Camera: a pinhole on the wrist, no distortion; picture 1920 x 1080 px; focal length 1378.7 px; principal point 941.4 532.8 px. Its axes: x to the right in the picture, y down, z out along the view. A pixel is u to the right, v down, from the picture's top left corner.
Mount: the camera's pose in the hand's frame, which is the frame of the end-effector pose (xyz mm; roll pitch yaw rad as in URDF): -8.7 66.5 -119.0 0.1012 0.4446 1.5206
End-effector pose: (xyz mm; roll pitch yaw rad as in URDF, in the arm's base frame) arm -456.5 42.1 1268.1 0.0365 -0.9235 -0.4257
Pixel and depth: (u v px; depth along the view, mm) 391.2 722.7 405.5
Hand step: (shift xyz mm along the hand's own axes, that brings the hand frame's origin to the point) -21.8 97.0 319.9
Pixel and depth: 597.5 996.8 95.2
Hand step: -29.9 88.3 -20.4
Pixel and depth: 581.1 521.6 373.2
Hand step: 35.6 135.9 257.9
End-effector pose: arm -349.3 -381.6 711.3 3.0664 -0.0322 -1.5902
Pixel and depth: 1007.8 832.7 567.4
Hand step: -60.4 342.3 390.1
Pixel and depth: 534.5 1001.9 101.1
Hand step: -31.8 85.5 -12.2
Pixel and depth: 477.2 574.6 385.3
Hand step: 21.0 113.3 283.9
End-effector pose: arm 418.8 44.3 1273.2 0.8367 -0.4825 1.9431
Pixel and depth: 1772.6 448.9 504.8
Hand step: 97.3 551.2 200.7
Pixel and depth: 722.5 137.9 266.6
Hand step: 97.7 133.8 131.7
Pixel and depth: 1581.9 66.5 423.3
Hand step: 194.0 409.2 163.6
